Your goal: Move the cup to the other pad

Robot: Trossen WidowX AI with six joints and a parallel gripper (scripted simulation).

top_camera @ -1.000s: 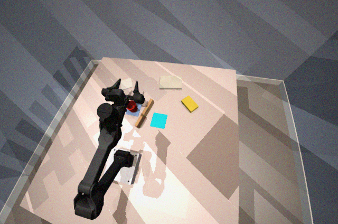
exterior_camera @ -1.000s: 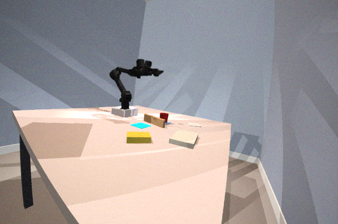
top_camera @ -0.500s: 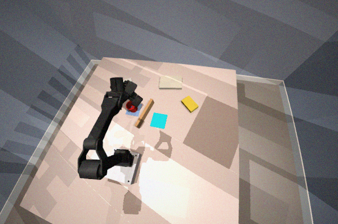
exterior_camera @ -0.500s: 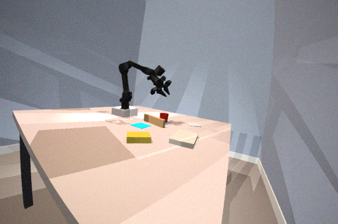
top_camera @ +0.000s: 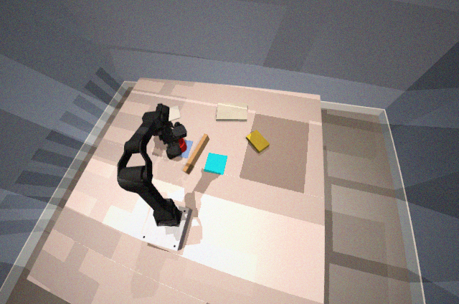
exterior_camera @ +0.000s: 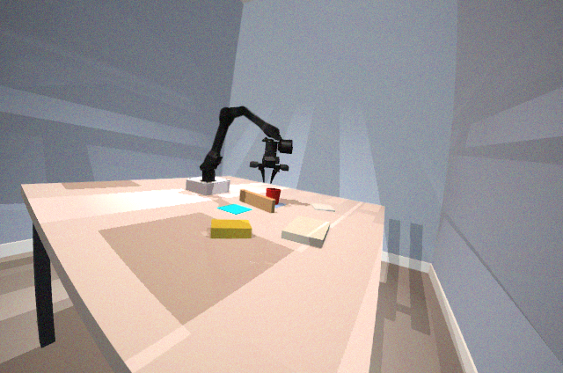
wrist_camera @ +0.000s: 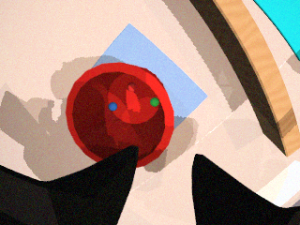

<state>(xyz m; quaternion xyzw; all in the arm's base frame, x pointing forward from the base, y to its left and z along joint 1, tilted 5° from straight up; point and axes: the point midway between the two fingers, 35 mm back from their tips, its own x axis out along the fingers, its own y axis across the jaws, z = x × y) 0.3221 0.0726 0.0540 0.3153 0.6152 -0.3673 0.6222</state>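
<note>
Now: gripper tip 6 cm above the red cup, 3 cm short of it and 1 cm to the right of it. The rest, counted from my gripper tip: light-blue pad: 11 cm below, 3 cm ahead, 1 cm to the left; wooden bar: 9 cm to the right, 8 cm below; blue marble: 8 cm below, 4 cm ahead, 3 cm to the left.
</note>
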